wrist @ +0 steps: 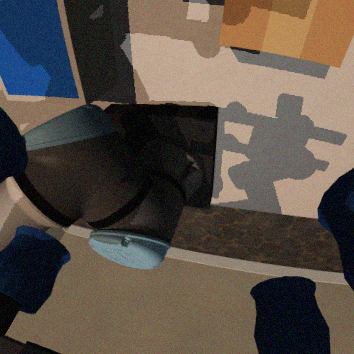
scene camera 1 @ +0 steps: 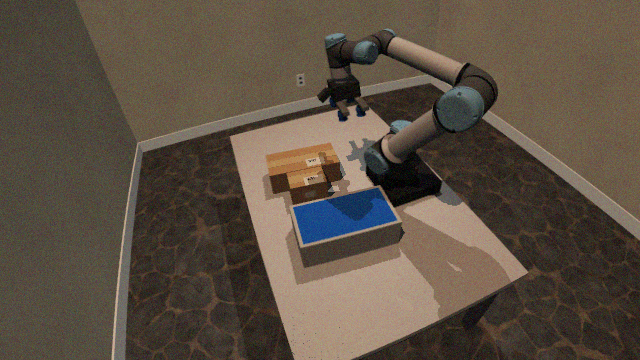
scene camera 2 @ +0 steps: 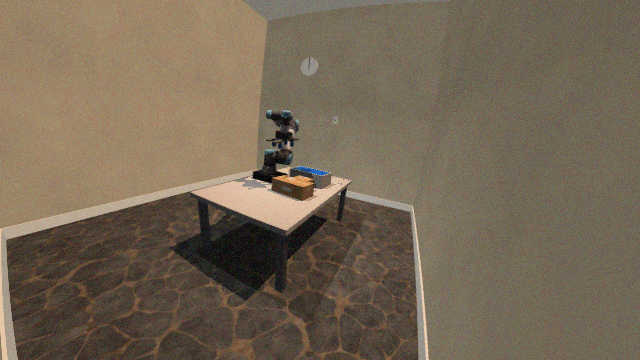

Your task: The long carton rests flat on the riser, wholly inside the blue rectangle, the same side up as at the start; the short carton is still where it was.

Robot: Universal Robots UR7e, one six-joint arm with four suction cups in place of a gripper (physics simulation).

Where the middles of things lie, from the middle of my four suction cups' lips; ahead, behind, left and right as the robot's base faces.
Labels:
Right now the long carton (scene camera 1: pixel 279 164) is 190 mm ahead of my suction cup, 70 mm to the right of it and 310 mm below it. Round my suction cup: short carton (scene camera 1: pixel 306 185): 190 mm ahead, 60 mm to the left, 310 mm below; then riser (scene camera 1: pixel 340 226): 100 mm ahead, 320 mm to the left, 300 mm below.

